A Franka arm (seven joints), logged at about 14 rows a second.
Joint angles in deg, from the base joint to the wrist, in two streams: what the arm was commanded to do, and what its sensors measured. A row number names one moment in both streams.
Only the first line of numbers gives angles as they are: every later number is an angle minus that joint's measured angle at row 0.
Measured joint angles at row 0:
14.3, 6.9, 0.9, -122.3, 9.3, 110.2, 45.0
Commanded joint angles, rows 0 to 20:
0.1, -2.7, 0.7, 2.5, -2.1, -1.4, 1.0
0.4, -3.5, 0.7, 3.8, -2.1, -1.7, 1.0
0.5, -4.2, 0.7, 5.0, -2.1, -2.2, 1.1
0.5, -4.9, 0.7, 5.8, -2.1, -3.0, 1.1
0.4, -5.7, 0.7, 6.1, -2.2, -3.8, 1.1
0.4, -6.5, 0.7, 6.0, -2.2, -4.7, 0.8
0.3, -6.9, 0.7, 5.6, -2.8, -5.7, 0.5
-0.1, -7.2, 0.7, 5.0, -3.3, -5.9, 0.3
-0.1, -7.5, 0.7, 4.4, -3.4, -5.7, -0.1
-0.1, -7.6, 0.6, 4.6, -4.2, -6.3, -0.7
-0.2, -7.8, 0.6, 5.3, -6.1, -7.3, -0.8
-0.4, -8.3, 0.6, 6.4, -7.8, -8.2, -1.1
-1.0, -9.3, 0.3, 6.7, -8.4, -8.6, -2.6
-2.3, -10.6, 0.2, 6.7, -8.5, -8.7, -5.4
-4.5, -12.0, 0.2, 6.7, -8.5, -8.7, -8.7
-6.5, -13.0, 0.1, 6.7, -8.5, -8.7, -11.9
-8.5, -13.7, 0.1, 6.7, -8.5, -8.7, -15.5
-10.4, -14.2, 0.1, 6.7, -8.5, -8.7, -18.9
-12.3, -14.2, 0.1, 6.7, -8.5, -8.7, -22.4
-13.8, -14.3, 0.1, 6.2, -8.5, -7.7, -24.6
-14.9, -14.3, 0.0, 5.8, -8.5, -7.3, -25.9
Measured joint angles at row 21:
-12.7, -13.9, -0.6, 6.9, -7.6, -8.1, -22.3
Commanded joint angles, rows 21 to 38:
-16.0, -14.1, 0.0, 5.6, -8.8, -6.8, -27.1
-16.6, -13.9, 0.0, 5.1, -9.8, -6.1, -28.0
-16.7, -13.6, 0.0, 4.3, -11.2, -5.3, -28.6
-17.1, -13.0, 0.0, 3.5, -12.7, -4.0, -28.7
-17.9, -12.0, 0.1, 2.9, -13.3, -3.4, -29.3
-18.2, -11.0, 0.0, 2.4, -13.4, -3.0, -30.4
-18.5, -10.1, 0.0, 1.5, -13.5, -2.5, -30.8
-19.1, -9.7, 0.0, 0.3, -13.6, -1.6, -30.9
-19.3, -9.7, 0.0, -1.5, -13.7, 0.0, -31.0
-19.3, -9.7, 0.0, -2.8, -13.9, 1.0, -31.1
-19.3, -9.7, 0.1, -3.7, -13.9, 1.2, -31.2
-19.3, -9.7, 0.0, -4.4, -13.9, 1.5, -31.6
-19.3, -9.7, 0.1, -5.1, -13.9, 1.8, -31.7
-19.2, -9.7, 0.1, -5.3, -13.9, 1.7, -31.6
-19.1, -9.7, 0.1, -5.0, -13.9, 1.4, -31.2
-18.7, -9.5, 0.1, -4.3, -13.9, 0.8, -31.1
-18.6, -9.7, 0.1, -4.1, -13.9, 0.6, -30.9
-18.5, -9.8, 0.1, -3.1, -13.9, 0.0, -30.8
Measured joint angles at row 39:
-18.3, -8.5, -0.3, -3.7, -12.7, 0.8, -30.0
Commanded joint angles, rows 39 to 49:
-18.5, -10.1, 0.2, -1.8, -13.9, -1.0, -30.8
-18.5, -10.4, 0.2, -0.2, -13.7, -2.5, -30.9
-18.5, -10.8, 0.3, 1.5, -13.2, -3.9, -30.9
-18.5, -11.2, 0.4, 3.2, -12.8, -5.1, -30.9
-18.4, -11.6, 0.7, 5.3, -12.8, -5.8, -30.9
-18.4, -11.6, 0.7, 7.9, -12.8, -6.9, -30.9
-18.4, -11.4, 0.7, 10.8, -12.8, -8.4, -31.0
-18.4, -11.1, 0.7, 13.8, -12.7, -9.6, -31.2
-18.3, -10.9, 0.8, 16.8, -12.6, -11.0, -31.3
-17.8, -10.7, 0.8, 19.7, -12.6, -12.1, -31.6
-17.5, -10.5, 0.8, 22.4, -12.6, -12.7, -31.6
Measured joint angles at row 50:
-17.9, -11.8, 0.6, 16.3, -12.7, -9.9, -30.0
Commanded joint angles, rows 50 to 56:
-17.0, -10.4, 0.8, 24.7, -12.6, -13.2, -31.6
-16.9, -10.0, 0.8, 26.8, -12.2, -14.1, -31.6
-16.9, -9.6, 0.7, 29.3, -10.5, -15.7, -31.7
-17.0, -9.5, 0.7, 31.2, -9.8, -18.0, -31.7
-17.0, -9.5, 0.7, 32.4, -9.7, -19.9, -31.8
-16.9, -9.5, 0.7, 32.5, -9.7, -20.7, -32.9
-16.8, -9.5, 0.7, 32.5, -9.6, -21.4, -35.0
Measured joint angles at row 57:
-16.6, -11.4, 0.7, 30.0, -10.8, -19.2, -31.2
